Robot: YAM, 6 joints.
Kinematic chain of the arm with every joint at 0, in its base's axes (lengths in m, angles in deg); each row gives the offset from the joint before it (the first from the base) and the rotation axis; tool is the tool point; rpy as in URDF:
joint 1: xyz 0 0 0.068 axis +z
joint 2: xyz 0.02 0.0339 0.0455 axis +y
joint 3: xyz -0.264 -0.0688 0 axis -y
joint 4: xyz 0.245 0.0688 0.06 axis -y
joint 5: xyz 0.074 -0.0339 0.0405 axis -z
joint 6: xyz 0.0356 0 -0.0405 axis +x
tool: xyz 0 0 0 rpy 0 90 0
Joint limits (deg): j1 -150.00..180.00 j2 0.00..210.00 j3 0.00..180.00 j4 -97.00..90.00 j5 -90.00..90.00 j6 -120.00..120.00
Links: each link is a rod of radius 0.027 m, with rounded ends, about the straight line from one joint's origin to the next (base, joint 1, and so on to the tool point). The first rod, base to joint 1, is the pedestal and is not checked.
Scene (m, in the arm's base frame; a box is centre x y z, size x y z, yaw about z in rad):
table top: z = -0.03
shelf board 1: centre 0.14 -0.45 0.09 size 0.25 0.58 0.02 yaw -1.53
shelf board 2: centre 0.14 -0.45 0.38 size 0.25 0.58 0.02 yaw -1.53
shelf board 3: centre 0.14 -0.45 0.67 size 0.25 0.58 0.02 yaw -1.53
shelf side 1: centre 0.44 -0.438 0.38 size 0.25 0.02 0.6 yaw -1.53
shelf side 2: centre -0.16 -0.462 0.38 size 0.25 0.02 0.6 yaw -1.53
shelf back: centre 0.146 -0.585 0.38 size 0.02 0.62 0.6 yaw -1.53
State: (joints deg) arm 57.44 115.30 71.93 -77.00 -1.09 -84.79
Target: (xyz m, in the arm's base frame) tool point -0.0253 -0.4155 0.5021
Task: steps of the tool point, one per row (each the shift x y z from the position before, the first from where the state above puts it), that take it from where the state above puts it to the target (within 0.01 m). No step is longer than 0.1 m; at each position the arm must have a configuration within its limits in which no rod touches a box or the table.
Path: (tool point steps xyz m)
1: 0.0657 -0.0375 0.0264
2: 0.0541 -0.0563 0.0292
3: 0.0364 -0.0709 0.0316
4: 0.0147 -0.0794 0.0336
5: -0.0092 -0.0805 0.0351
6: -0.0322 -0.0738 0.0362
7: -0.0520 -0.0598 0.0367
8: -0.0660 -0.0400 0.0367
9: -0.0725 -0.0166 0.0360
10: -0.0706 0.0073 0.0348
11: -0.0605 0.0290 0.0328
12: -0.0004 -0.0642 0.0099
13: 0.0025 -0.0632 -0.0001
14: 0.0056 -0.0600 -0.0098

